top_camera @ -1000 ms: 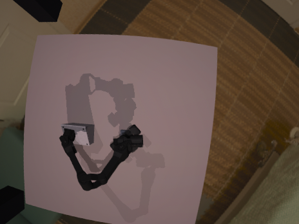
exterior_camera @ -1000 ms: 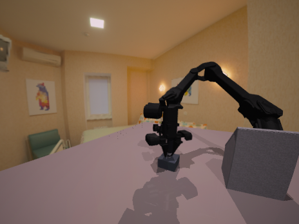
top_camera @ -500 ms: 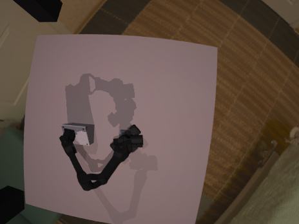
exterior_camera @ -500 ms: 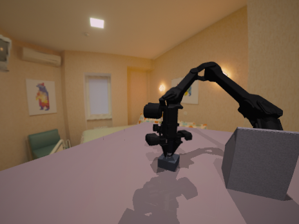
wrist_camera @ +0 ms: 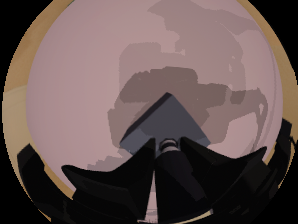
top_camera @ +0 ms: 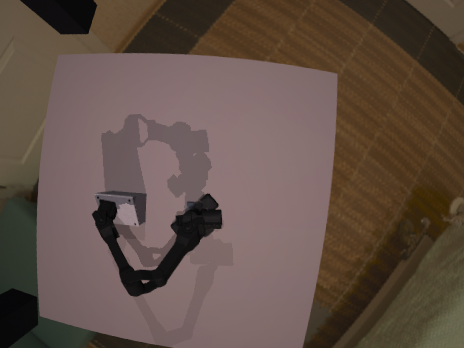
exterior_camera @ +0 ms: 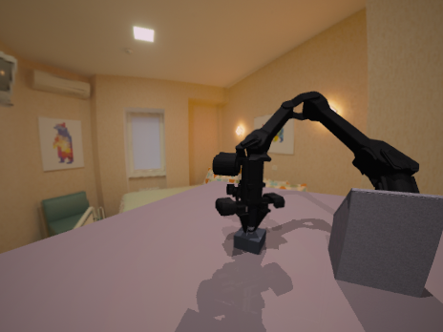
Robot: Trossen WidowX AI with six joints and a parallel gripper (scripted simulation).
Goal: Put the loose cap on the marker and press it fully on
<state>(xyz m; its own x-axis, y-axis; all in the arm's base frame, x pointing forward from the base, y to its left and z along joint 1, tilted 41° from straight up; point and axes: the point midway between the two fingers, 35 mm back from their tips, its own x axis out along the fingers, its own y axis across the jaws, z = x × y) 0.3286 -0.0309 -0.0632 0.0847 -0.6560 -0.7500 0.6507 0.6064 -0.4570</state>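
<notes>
My gripper tip is now 1 cm past the dark marker cap and 5 cm below it.
</notes>
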